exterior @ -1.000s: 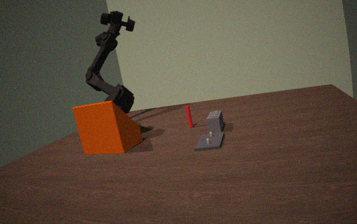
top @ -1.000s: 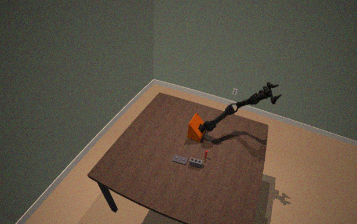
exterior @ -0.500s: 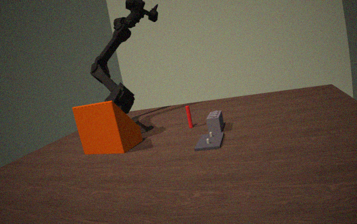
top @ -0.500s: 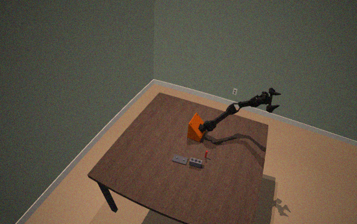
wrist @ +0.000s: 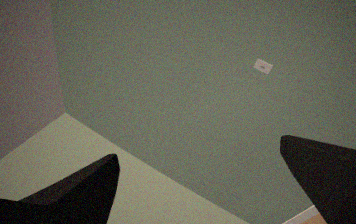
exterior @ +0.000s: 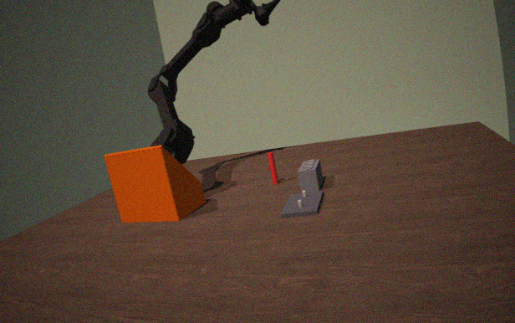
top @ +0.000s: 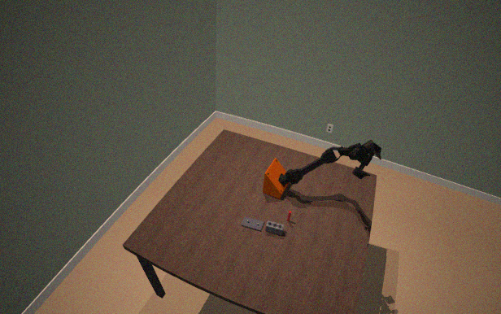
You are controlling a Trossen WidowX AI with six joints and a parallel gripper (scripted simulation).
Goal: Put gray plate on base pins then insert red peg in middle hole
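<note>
Now: the gray plate 51 cm below my gripper tip, 41 cm to the right of it and 10 cm ahead of it. Also, from my gripper tip: red peg: 51 cm below, 35 cm to the right.
</note>
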